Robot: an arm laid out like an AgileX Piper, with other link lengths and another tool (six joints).
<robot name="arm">
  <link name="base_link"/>
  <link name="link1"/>
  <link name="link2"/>
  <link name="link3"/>
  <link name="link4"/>
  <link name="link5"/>
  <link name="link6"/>
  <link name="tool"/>
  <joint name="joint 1" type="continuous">
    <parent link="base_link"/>
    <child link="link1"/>
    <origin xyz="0 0 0.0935" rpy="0 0 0"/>
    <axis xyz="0 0 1"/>
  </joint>
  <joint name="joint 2" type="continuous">
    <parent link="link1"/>
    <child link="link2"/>
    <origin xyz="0 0 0" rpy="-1.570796 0 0"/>
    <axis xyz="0 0 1"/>
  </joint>
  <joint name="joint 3" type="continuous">
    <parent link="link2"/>
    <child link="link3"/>
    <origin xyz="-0.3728 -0.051 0" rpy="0 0 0"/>
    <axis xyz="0 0 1"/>
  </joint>
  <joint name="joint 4" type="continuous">
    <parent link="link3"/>
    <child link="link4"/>
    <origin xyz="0.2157 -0.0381 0" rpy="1.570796 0 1.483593"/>
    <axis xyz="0 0 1"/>
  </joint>
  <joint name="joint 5" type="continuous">
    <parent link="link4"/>
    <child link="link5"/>
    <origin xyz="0 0 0" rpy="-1.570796 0 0"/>
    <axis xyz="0 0 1"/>
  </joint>
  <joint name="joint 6" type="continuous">
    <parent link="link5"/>
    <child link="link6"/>
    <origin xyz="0 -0.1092 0" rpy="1.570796 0 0"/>
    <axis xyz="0 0 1"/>
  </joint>
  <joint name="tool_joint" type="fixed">
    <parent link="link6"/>
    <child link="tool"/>
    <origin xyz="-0.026 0.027 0.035" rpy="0.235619 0 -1.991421"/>
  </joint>
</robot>
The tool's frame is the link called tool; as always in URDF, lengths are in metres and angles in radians. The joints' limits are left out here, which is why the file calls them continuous.
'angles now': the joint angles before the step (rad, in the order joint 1, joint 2, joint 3, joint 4, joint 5, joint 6). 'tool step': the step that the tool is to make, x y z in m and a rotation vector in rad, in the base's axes. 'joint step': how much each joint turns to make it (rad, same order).
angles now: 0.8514 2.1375 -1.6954 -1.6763 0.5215 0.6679
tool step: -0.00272 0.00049 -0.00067 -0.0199 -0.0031 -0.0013
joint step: 0.0073 -0.0023 0.0029 0.0120 0.0122 -0.0272
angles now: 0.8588 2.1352 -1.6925 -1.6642 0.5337 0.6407
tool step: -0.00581 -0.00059 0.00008 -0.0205 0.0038 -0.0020
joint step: 0.0107 -0.0105 0.0129 0.0228 0.0142 -0.0328
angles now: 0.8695 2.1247 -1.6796 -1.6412 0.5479 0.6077
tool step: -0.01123 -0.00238 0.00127 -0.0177 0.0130 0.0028
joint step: 0.0153 -0.0252 0.0341 0.0254 0.0114 -0.0261
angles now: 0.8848 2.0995 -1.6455 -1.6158 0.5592 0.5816
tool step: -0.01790 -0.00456 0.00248 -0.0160 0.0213 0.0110
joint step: 0.0214 -0.0423 0.0587 0.0253 0.0069 -0.0181
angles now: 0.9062 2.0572 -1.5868 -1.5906 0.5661 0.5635
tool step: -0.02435 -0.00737 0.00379 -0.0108 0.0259 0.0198
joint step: 0.0275 -0.0592 0.0827 0.0172 0.0017 -0.0014
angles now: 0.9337 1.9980 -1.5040 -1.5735 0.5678 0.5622
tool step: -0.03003 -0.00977 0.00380 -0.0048 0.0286 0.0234
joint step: 0.0366 -0.0708 0.1003 0.0102 0.0037 0.0166
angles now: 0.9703 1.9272 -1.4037 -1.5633 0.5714 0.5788
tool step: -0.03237 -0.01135 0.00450 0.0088 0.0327 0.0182
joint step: 0.0444 -0.0752 0.1001 0.0180 0.0094 0.0267
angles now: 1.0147 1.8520 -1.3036 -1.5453 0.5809 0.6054
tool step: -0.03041 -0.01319 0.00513 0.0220 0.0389 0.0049
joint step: 0.0458 -0.0740 0.0883 0.0371 0.0157 0.0255
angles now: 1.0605 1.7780 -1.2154 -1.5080 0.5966 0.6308
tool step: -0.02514 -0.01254 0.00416 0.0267 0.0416 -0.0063
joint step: 0.0422 -0.0627 0.0678 0.0504 0.0195 0.0191
